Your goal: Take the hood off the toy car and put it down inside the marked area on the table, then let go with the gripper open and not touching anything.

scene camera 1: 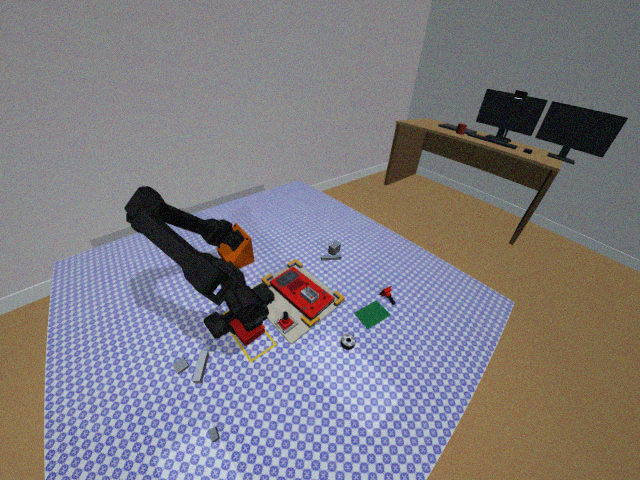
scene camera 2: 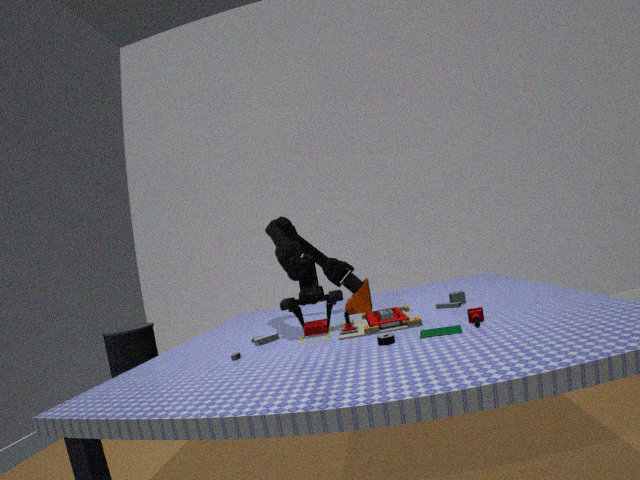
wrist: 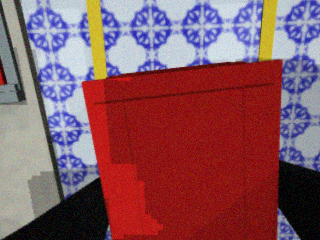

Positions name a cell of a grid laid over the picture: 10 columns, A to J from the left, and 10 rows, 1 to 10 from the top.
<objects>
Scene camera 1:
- my gripper: D7
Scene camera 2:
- my gripper: E7
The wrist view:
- my gripper: F8
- hood: G7, held by my gripper
</objects>
